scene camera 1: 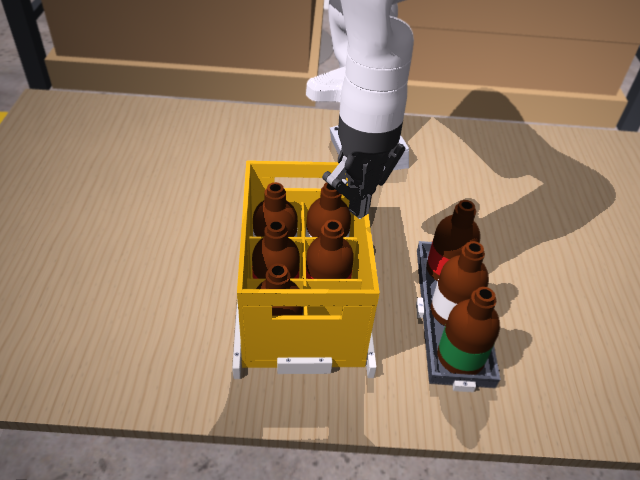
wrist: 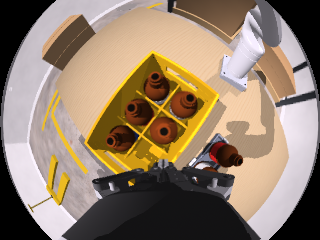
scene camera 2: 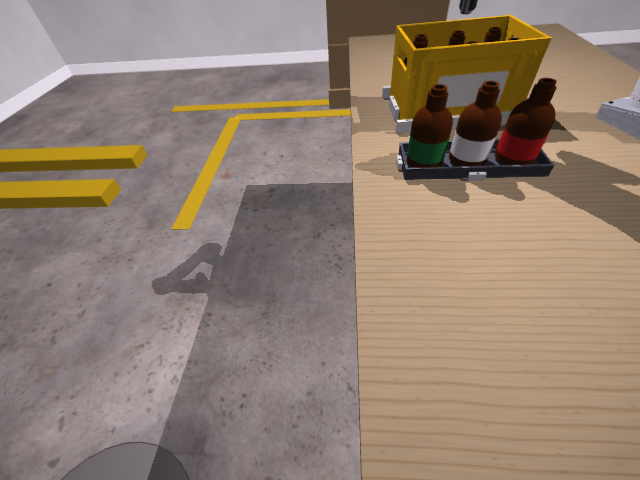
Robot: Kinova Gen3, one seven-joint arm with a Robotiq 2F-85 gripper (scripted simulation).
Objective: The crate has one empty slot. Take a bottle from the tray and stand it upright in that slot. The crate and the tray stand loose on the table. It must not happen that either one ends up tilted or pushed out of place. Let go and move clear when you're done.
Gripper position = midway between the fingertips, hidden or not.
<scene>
I see my gripper [scene camera 1: 358, 213], a yellow crate [scene camera 1: 338, 314], a tray [scene camera 1: 489, 377] and a white bracket [scene camera 1: 305, 365].
The yellow crate shows as well in the wrist view [wrist: 148, 152] and in scene camera 2 [scene camera 2: 462, 68]. The tray is seen too in scene camera 2 [scene camera 2: 542, 167]. My gripper also shows in the wrist view [wrist: 163, 164].
</scene>
